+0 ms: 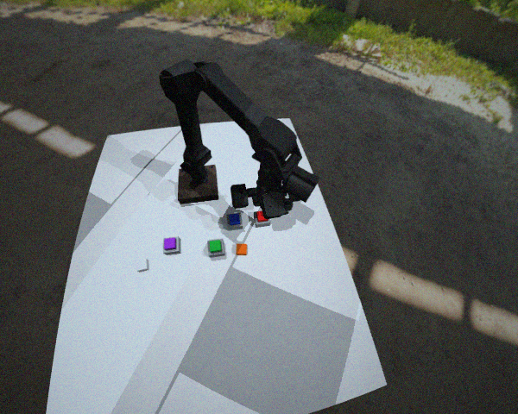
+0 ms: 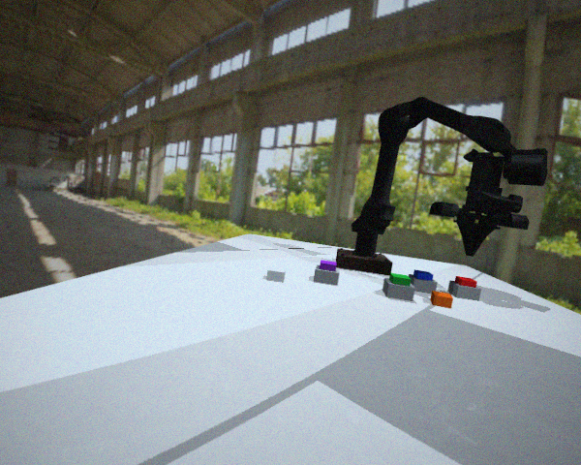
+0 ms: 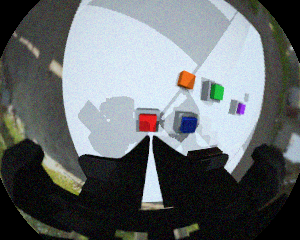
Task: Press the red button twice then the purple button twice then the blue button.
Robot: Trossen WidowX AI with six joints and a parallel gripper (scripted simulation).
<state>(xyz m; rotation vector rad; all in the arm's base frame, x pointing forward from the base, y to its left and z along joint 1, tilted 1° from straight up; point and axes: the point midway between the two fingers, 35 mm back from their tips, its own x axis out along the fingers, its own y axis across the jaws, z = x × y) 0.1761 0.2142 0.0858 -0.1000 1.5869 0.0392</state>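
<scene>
My gripper tip is now 60 mm above the red button. Also, from my gripper tip: blue button 10 mm ahead, 90 mm to the right, 60 mm below; then orange block 100 mm ahead, 70 mm to the right, 80 mm below; then green button 90 mm ahead, 150 mm to the right, 60 mm below.
</scene>
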